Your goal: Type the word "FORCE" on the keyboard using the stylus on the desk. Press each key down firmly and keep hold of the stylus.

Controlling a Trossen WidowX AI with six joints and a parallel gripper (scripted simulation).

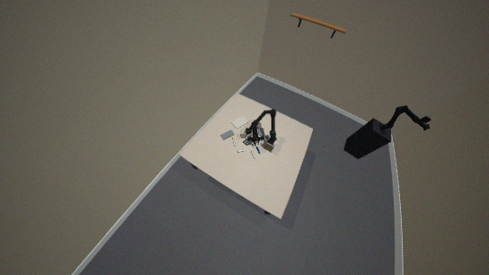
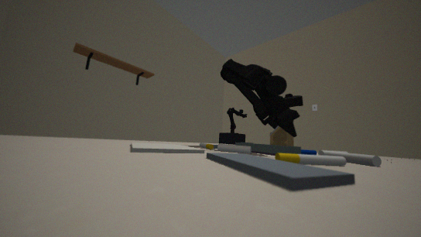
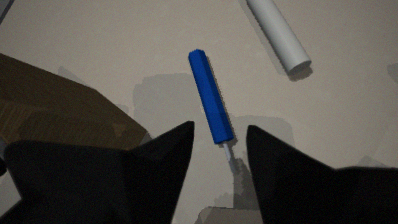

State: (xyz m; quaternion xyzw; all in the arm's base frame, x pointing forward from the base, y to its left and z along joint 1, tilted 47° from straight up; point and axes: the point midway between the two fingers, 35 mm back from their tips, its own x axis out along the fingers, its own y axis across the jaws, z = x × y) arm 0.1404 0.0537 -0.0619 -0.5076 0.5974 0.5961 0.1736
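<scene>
Now: the blue stylus 60 mm below my gripper tip and 20 mm behind it. Round my gripper tip: flat grey slab: 390 mm ahead, 80 mm to the left, 60 mm below.
</scene>
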